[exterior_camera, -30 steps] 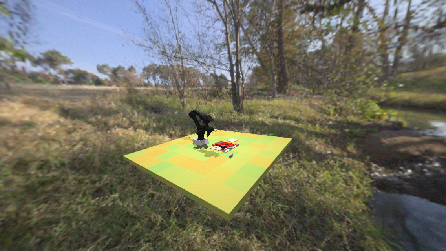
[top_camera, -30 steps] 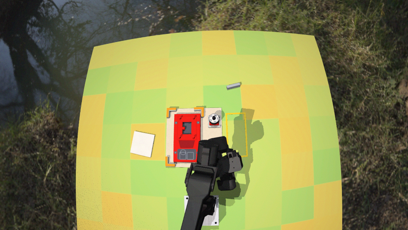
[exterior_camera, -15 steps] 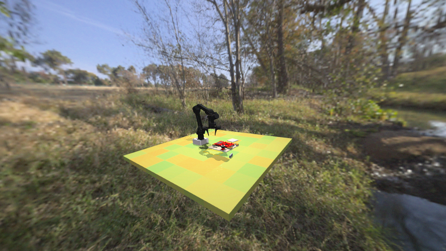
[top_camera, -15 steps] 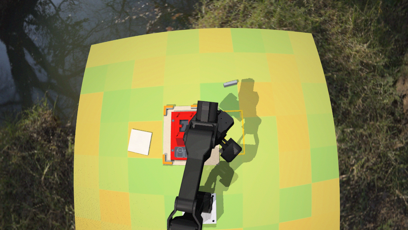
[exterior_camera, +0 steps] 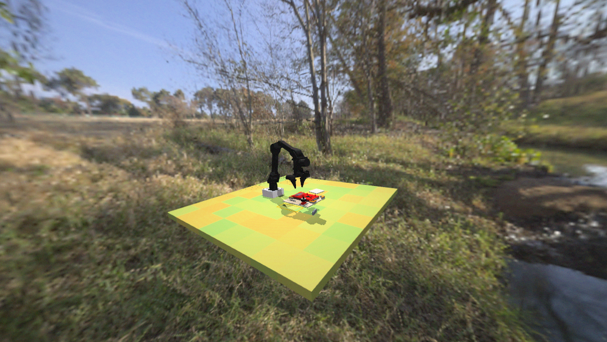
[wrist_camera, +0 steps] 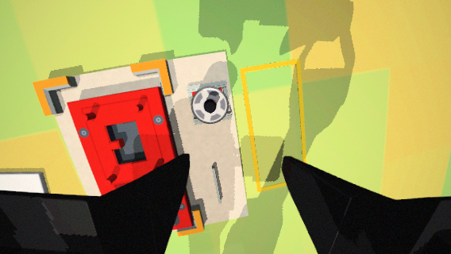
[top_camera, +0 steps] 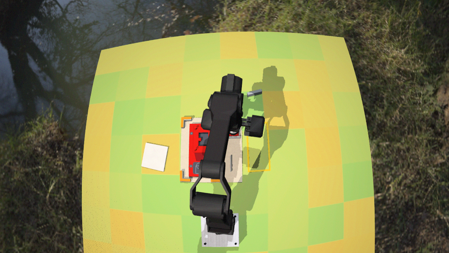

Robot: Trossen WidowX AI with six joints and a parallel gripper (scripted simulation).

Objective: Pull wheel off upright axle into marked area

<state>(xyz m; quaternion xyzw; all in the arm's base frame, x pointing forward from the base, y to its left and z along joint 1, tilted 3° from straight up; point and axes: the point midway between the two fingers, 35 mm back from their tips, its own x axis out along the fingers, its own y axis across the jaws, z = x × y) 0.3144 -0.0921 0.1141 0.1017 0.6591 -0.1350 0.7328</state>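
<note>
Right now my gripper tip is 90 mm above the wheel, 30 mm short of it and 10 mm to the right of it. Round my gripper tip: white square plate: 320 mm to the left, 120 mm below, 20 mm behind; grey bar: 170 mm ahead, 120 mm below, 100 mm to the right.
</note>
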